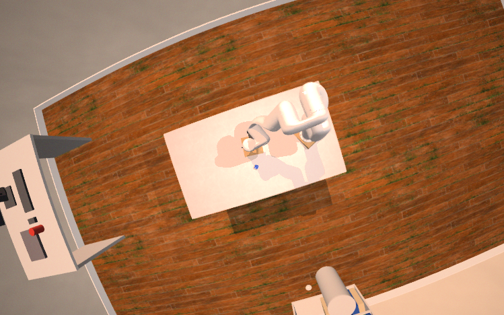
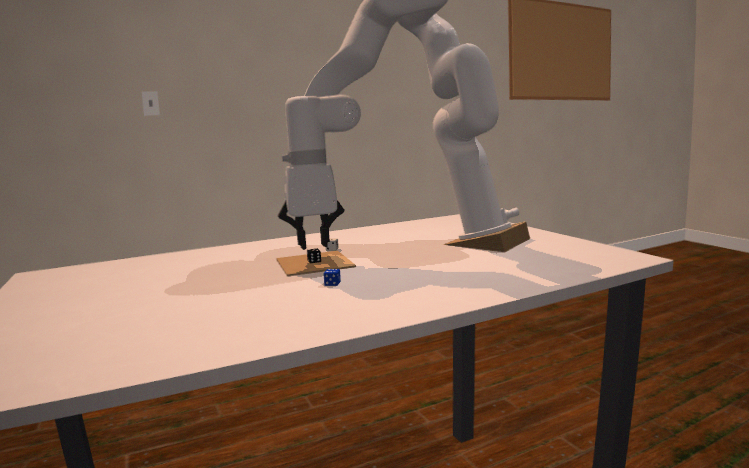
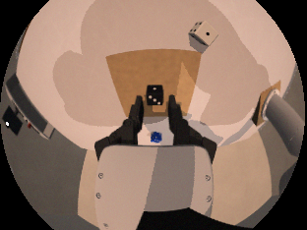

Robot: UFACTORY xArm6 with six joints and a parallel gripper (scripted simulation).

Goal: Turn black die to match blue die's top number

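Now: the black die 40 mm below my hand. From my hand the other things lie so: blue die (10 mm ahead, 160 mm to the left, 40 mm below); mat (50 mm below); white die (70 mm behind, 100 mm to the right, 40 mm below).
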